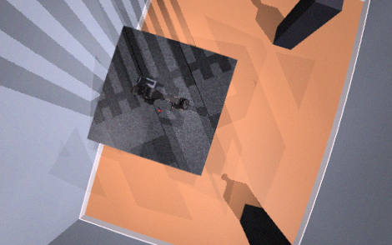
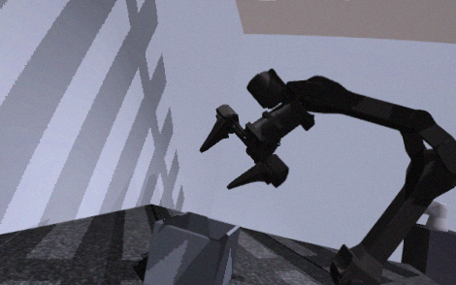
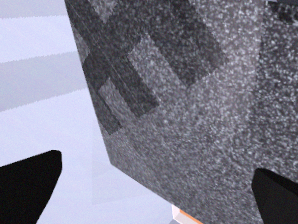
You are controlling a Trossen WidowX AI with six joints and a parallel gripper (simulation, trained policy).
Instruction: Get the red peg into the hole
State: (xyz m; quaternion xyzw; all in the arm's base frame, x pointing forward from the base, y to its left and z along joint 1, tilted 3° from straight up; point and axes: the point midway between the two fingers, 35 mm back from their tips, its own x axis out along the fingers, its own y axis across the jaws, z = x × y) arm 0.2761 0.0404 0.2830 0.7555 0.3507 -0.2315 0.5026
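My gripper tip is 13 cm past the red peg, 5 cm to the right of it and 24 cm above it. From my gripper tip the other things lie so: pale plate: 4 cm ahead, 14 cm to the right, 23 cm below.
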